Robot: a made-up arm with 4 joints. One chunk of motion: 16 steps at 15 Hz.
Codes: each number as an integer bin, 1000 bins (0 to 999) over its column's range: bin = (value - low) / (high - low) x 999, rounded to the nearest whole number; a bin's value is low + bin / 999 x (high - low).
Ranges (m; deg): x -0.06..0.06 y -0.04..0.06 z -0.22..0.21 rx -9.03..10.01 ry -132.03..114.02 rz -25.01..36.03
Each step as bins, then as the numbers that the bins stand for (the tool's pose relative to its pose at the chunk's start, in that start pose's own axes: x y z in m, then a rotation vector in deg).
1 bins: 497 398 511 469 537 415
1 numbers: -0.0003 -0.0002 -0.0001 -0.09 0.23 0.35
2 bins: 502 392 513 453 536 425
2 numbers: 0.0003 -0.0008 0.0008 -0.40 -0.02 0.96
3 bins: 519 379 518 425 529 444
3 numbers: 0.0023 -0.0021 0.0030 -0.93 -1.74 2.12
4 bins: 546 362 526 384 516 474
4 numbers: 0.0056 -0.0038 0.0064 -1.71 -4.94 3.95
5 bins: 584 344 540 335 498 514
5 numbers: 0.0102 -0.0056 0.0124 -2.65 -9.37 6.40
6 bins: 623 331 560 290 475 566
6 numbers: 0.0148 -0.0069 0.0210 -3.50 -15.04 9.57
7 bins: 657 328 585 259 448 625
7 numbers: 0.0189 -0.0072 0.0318 -4.09 -21.69 13.18
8 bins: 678 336 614 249 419 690
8 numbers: 0.0214 -0.0064 0.0443 -4.28 -28.83 17.15
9 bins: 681 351 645 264 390 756
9 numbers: 0.0218 -0.0049 0.0576 -4.00 -35.97 21.18
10 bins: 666 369 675 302 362 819
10 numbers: 0.0200 -0.0031 0.0705 -3.27 -42.87 25.03
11 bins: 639 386 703 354 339 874
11 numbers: 0.0168 -0.0014 0.0826 -2.28 -48.54 28.39
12 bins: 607 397 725 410 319 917
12 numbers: 0.0129 -0.0003 0.0921 -1.22 -53.46 31.02
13 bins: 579 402 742 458 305 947
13 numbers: 0.0095 0.0002 0.0994 -0.30 -56.91 32.85
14 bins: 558 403 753 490 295 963
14 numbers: 0.0070 0.0003 0.1041 0.31 -59.37 33.83
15 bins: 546 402 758 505 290 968
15 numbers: 0.0056 0.0002 0.1063 0.59 -60.60 34.14
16 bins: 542 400 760 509 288 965
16 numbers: 0.0051 0.0000 0.1071 0.67 -61.10 33.95
